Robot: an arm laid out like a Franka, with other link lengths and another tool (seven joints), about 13 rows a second.
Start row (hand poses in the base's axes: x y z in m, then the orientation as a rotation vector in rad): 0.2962 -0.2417 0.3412 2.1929 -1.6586 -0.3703
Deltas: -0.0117 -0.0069 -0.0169 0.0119 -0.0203 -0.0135; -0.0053 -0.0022 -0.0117 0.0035 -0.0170 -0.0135; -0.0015 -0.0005 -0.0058 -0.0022 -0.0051 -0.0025; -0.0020 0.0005 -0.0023 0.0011 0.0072 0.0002; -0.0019 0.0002 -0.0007 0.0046 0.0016 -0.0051; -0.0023 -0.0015 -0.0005 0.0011 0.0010 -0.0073; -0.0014 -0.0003 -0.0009 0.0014 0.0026 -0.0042; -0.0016 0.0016 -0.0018 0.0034 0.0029 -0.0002; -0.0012 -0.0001 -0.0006 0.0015 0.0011 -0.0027; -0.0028 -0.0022 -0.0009 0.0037 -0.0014 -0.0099; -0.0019 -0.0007 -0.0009 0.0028 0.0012 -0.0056
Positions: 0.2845 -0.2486 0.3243 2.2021 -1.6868 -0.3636; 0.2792 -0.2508 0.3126 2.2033 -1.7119 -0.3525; 0.2777 -0.2513 0.3068 2.2026 -1.7170 -0.3457; 0.2757 -0.2508 0.3045 2.1996 -1.7132 -0.3542; 0.2738 -0.2506 0.3038 2.1980 -1.7191 -0.3614; 0.2715 -0.2521 0.3033 2.1925 -1.7272 -0.3653; 0.2701 -0.2524 0.3024 2.1887 -1.7310 -0.3703; 0.2685 -0.2508 0.3006 2.1893 -1.7303 -0.3766; 0.2673 -0.2509 0.3000 2.1876 -1.7331 -0.3798; 0.2645 -0.2531 0.2991 2.1831 -1.7459 -0.3843; 0.2626 -0.2538 0.2982 2.1799 -1.7522 -0.3896
